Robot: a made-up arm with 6 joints.
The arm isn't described. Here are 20 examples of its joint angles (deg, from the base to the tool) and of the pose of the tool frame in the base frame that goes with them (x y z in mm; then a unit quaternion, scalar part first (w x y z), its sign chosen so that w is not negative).
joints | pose
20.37 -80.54 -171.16 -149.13 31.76 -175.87 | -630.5 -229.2 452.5 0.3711 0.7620 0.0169 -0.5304
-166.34 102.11 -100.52 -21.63 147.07 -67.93 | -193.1 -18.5 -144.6 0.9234 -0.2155 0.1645 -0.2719
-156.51 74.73 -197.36 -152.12 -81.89 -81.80 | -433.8 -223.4 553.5 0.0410 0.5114 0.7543 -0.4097
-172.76 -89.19 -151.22 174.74 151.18 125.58 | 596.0 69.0 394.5 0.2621 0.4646 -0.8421 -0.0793
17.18 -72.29 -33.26 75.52 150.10 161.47 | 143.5 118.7 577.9 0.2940 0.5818 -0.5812 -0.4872
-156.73 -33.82 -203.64 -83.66 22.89 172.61 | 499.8 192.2 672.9 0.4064 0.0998 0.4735 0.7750
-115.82 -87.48 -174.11 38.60 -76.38 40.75 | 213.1 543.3 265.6 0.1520 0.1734 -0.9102 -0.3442
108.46 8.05 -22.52 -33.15 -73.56 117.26 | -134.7 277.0 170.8 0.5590 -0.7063 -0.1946 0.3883
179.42 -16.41 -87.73 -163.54 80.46 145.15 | -396.7 19.0 759.6 0.9509 -0.1456 -0.0033 -0.2729
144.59 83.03 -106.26 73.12 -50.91 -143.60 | -332.3 329.0 -29.1 0.1383 -0.1799 0.8443 0.4854
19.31 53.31 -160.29 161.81 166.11 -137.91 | 441.1 175.2 648.3 0.4138 0.6755 -0.2763 -0.5441
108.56 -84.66 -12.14 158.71 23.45 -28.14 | -83.3 271.1 496.5 0.7220 -0.5097 0.0429 0.4659
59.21 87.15 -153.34 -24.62 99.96 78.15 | 338.1 510.8 133.5 0.3413 0.9264 -0.1285 0.0940
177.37 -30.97 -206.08 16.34 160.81 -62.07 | 387.8 -36.6 670.9 0.4915 0.5028 -0.6097 -0.3659
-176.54 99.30 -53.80 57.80 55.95 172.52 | 105.8 -13.9 -148.1 0.0678 0.5976 -0.4263 0.6757
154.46 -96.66 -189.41 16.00 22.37 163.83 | 569.0 -265.2 84.3 0.2060 0.6482 -0.1789 0.7109
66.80 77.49 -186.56 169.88 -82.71 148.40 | 221.0 485.3 463.1 0.0150 0.6406 0.7283 0.2430
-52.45 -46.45 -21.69 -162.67 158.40 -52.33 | 157.7 -238.5 480.6 0.4697 0.1059 -0.3907 -0.7846
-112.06 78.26 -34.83 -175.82 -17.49 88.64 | 40.3 86.8 -29.4 0.4977 -0.8410 0.1897 -0.0948
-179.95 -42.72 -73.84 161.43 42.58 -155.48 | -287.1 -2.1 783.0 0.9690 0.0881 -0.2019 0.1117
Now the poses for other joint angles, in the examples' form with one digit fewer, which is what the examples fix.
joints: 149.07 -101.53 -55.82 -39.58 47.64 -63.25
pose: 77 -36 789 0.282 0.080 -0.541 -0.789
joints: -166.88 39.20 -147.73 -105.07 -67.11 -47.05
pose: -463 -183 630 0.499 0.654 0.352 -0.446
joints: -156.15 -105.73 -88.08 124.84 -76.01 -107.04
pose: 281 189 647 0.749 -0.488 -0.281 0.350
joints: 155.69 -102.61 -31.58 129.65 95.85 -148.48
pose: -51 -33 716 0.827 0.534 0.150 -0.088
